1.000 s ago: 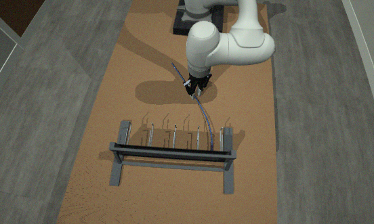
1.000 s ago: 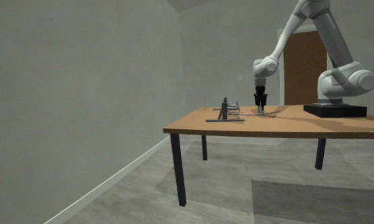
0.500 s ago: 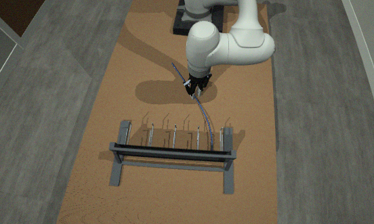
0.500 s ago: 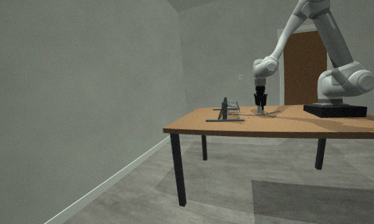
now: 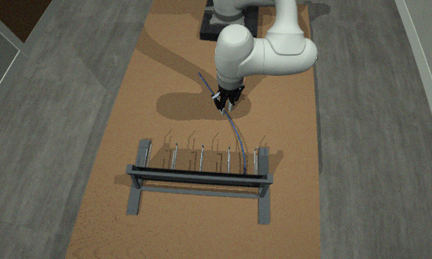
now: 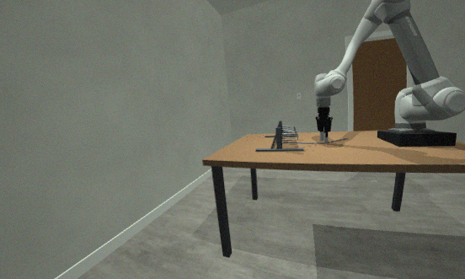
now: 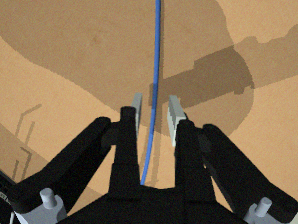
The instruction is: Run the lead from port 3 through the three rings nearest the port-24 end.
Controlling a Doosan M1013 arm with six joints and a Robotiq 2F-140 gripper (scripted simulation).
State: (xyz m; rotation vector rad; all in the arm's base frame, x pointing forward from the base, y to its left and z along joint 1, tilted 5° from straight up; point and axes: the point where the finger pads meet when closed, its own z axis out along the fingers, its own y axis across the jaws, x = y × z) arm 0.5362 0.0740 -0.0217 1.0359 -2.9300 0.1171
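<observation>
Now: hand 31 cm short of the dark grey rack, 4 cm to the left of it and 2 cm below it.
</observation>
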